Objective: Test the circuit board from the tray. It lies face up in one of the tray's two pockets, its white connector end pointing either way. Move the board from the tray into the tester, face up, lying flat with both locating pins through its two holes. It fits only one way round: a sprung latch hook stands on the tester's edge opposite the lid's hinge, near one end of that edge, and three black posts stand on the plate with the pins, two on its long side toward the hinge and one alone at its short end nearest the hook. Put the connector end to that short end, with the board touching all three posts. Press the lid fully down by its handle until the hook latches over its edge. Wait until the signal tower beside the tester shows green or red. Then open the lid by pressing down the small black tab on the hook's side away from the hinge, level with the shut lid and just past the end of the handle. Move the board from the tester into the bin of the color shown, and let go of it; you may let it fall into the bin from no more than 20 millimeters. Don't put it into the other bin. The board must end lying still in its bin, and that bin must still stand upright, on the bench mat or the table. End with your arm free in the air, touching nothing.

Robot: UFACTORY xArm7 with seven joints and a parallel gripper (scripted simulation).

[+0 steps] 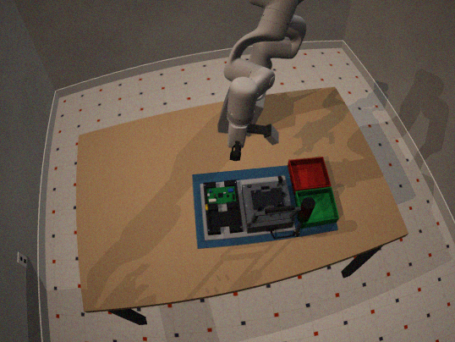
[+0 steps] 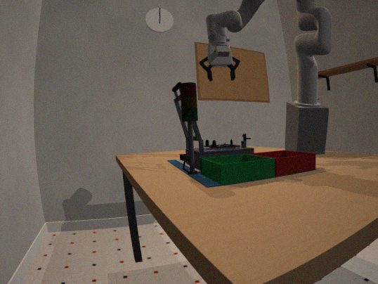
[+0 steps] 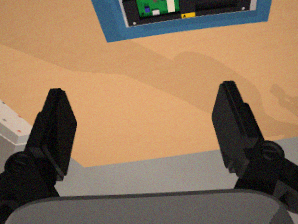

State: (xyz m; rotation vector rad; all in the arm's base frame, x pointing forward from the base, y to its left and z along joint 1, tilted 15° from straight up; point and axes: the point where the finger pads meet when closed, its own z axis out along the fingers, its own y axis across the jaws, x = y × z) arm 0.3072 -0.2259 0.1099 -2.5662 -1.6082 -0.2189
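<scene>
Now: the green circuit board 20 mm behind my hand, 60 mm to the right of it and 310 mm below it. From my hand the other things lie so: red bin 40 mm ahead, 310 mm to the left, 320 mm below; then latch hook 50 mm ahead, 170 mm to the left, 240 mm below; then tester lid 210 mm ahead, 60 mm to the left, 150 mm below.
</scene>
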